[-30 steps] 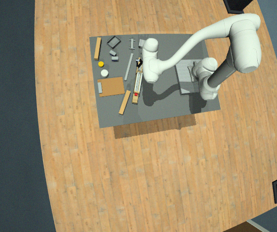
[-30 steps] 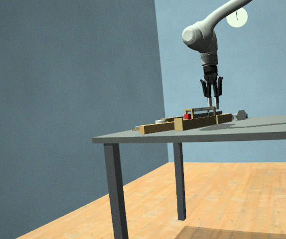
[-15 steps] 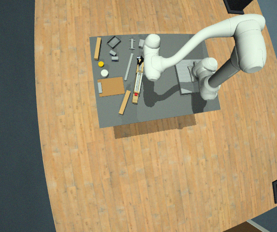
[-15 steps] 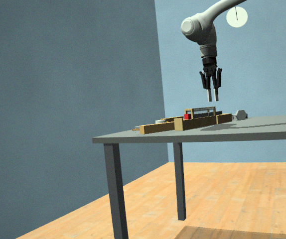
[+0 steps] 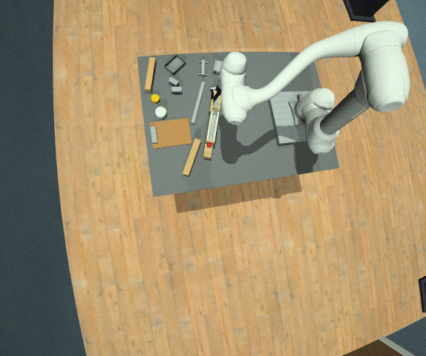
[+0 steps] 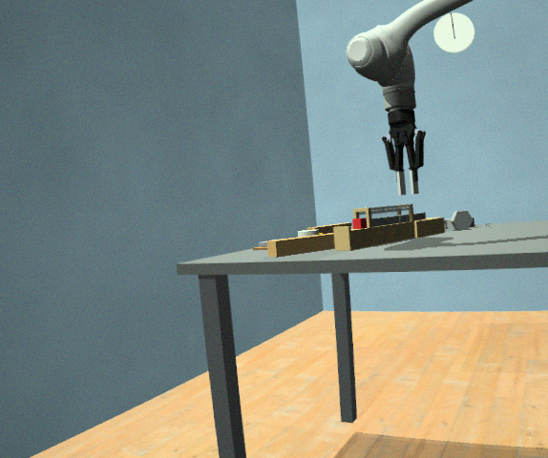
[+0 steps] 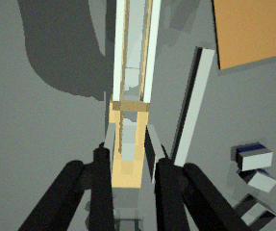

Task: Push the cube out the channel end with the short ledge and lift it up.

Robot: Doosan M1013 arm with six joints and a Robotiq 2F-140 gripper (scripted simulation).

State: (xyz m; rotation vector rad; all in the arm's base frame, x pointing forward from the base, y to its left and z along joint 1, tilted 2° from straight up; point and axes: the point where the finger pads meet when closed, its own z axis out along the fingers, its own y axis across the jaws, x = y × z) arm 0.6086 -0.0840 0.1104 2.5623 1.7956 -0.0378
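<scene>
The red cube lies 220 mm to the left of my hand, 90 mm below it and 80 mm ahead of it. The rest, counted from my hand: wooden bar: 270 mm to the left, 190 mm ahead, 130 mm below; then white disc: 330 mm ahead, 130 mm below, 30 mm to the right; then long grey bar: 140 mm below, 90 mm ahead, 70 mm to the right.
</scene>
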